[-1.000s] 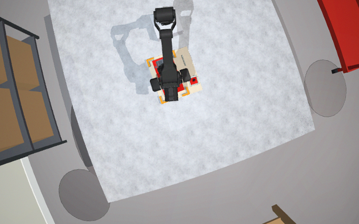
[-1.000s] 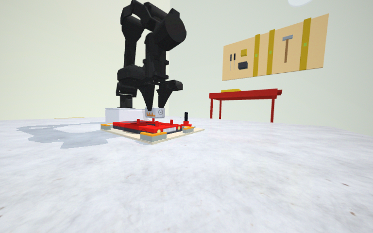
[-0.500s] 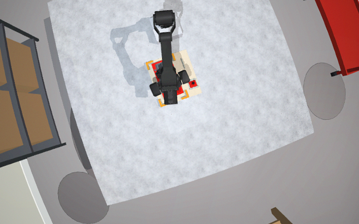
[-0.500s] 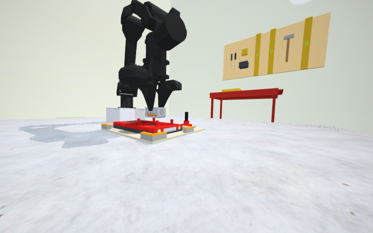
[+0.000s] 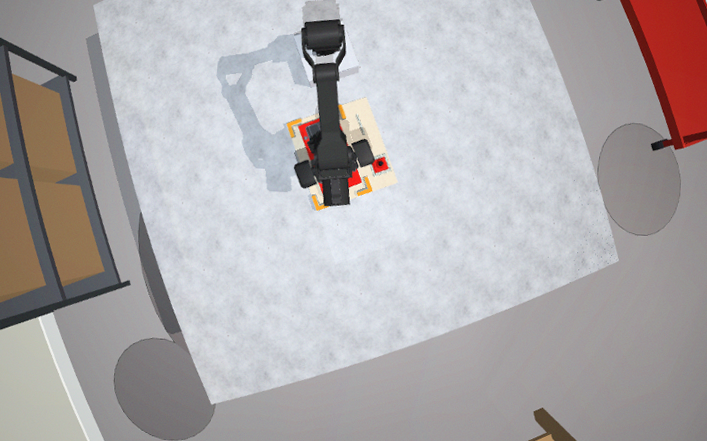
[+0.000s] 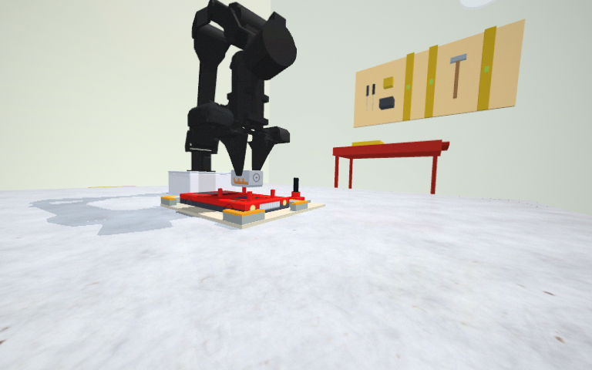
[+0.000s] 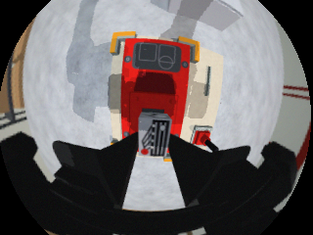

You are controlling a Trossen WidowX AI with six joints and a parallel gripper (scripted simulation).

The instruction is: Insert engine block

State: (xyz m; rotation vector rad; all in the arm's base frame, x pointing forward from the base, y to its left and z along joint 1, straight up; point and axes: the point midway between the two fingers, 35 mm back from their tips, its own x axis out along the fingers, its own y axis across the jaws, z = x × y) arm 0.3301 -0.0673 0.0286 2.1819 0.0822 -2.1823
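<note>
Now: the beige base plate 5 cm below my gripper tip, 3 cm behind it and 2 cm to the left of it. The rest, counted from my gripper tip: grey engine block (1 cm below).
</note>
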